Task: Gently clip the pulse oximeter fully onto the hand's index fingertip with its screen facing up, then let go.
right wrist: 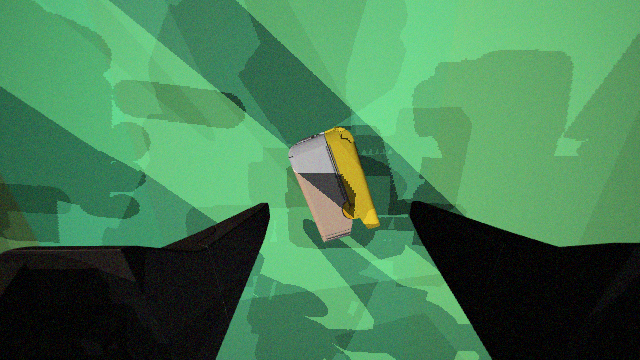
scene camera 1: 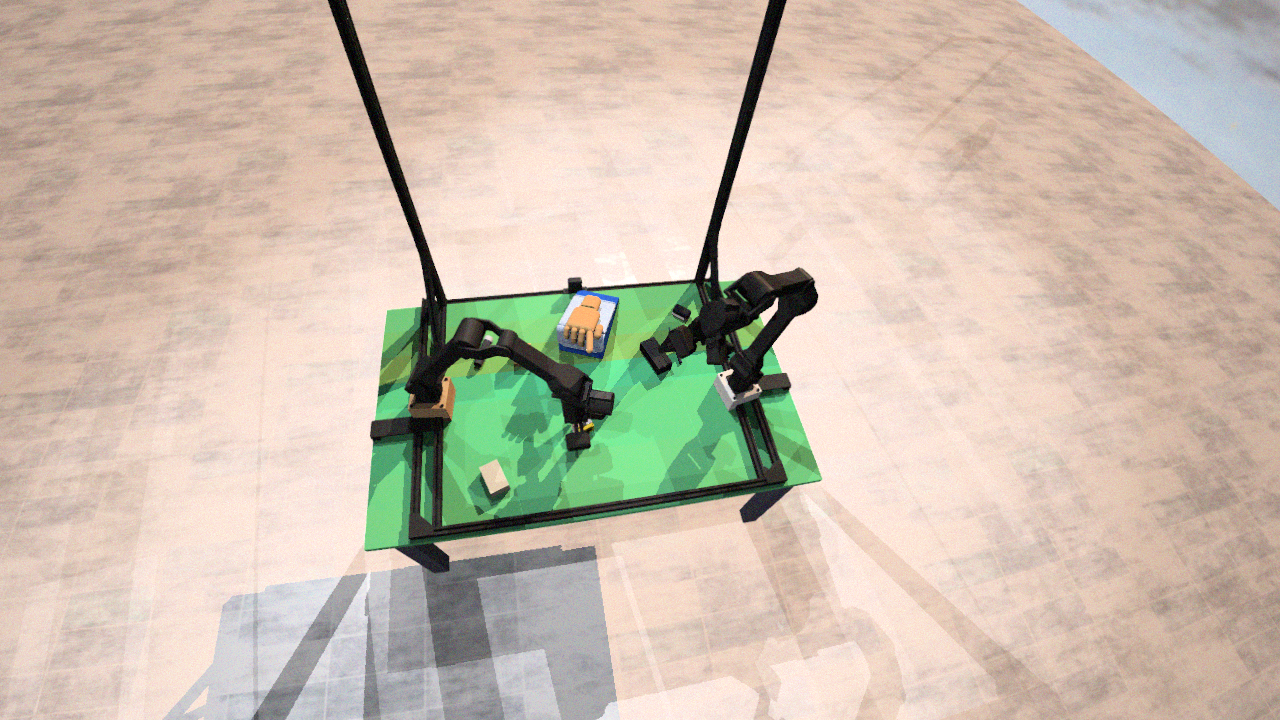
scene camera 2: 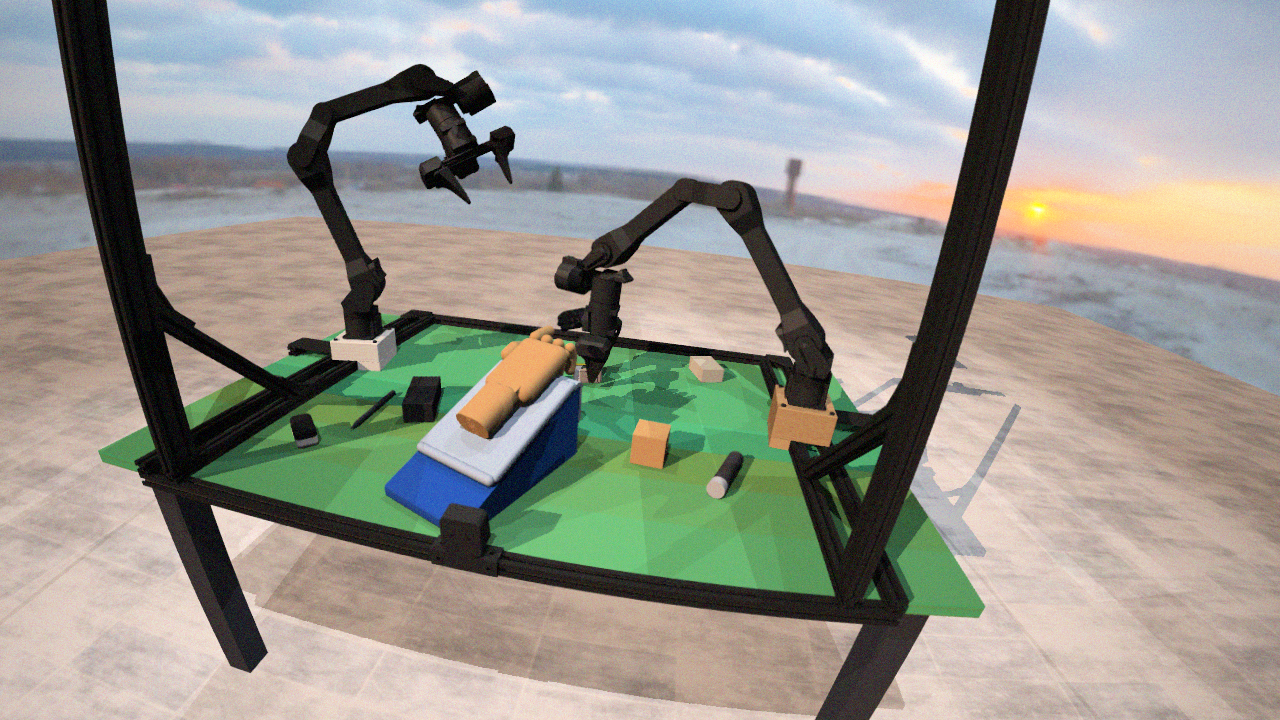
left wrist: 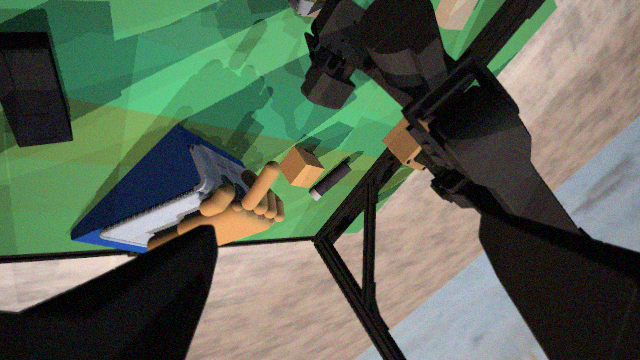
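Pixels of known places: left gripper, between the fingertips: [scene camera 1: 668,345] [scene camera 2: 491,192] [left wrist: 348,231]; right gripper, between the fingertips: [right wrist: 339,209] [scene camera 1: 577,429] [scene camera 2: 595,374] [left wrist: 325,3]; left arm's base, origin of its link: [scene camera 1: 739,382] [scene camera 2: 363,334]; right arm's base, origin of its link: [scene camera 1: 429,392] [scene camera 2: 805,400].
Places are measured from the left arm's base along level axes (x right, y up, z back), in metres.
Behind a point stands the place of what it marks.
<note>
The pulse oximeter [right wrist: 333,182] @[y -0.028, x 0.042, z -0.466 m] [scene camera 1: 587,426] @[y -0.028, x 0.034, z -0.461 m], grey and beige with a yellow part, lies on the green table just beyond the hand's fingertips. My right gripper [right wrist: 339,209] @[y -0.044, x 0.043, z -0.489 m] [scene camera 1: 582,432] @[y -0.044, x 0.043, z -0.489 m] [scene camera 2: 595,366] @[y -0.044, x 0.043, z -0.489 m] is open and points straight down over it, with a finger on either side and nothing held. In scene camera 2 the gripper hides the oximeter. The orange hand [scene camera 1: 586,325] @[y 0.104, x 0.269, z -0.381 m] [scene camera 2: 516,379] @[y 0.074, x 0.349, z -0.365 m] [left wrist: 233,218] @[y 0.101, x 0.265, z -0.366 m] rests on a blue wedge [scene camera 2: 445,486] @[y -0.026, x 0.458, z -0.289 m] [left wrist: 165,171] @[y -0.003, x 0.280, z -0.314 m], with its index finger [left wrist: 259,186] sticking out. My left gripper [scene camera 2: 487,187] @[y 0.298, x 0.020, z -0.271 m] [scene camera 1: 690,339] @[y 0.298, x 0.020, z -0.271 m] is open and empty, raised high to the side.
An orange cube [scene camera 2: 650,443] @[y -0.019, x 0.349, z -0.559 m] [left wrist: 302,171] @[y -0.009, x 0.309, z -0.546 m] and a dark cylinder [scene camera 2: 725,475] @[y -0.034, x 0.407, z -0.661 m] [left wrist: 329,179] @[y -0.042, x 0.375, z -0.662 m] lie beside the wedge. A beige block [scene camera 1: 493,477] @[y -0.029, x -0.019, z -0.738 m] [scene camera 2: 706,369] @[y -0.029, x 0.024, z -0.725 m] lies near the table edge. A black box [scene camera 2: 422,399] @[y -0.025, x 0.229, z -0.194 m] [scene camera 1: 655,355] @[y -0.025, x 0.184, z -0.189 m], a pen [scene camera 2: 373,409] @[y -0.052, x 0.224, z -0.105 m] and a small black item [scene camera 2: 303,429] @[y -0.028, x 0.342, z -0.046 m] lie near the left arm's base.
</note>
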